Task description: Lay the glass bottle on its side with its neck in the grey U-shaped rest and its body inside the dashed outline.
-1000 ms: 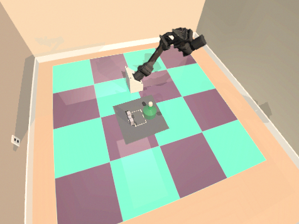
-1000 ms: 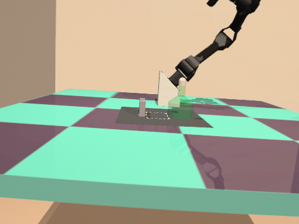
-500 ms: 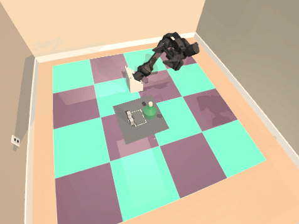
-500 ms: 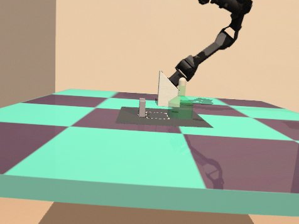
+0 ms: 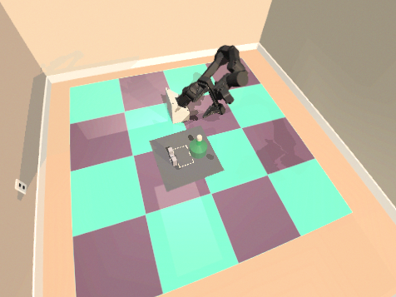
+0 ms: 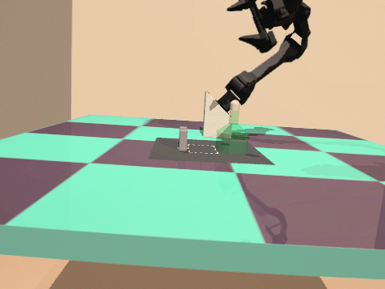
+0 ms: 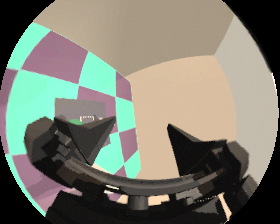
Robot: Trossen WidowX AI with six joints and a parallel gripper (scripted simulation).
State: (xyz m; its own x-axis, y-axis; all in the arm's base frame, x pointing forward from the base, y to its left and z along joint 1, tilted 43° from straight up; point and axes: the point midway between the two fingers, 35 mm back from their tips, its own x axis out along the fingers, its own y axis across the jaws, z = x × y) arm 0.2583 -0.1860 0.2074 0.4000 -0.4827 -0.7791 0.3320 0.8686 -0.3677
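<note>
Now: the green glass bottle 10 mm behind my gripper tip, 30 mm to the left of it and 280 mm below it. Also, from my gripper tip: dark grey mat 10 mm behind, 50 mm to the right, 360 mm below.
</note>
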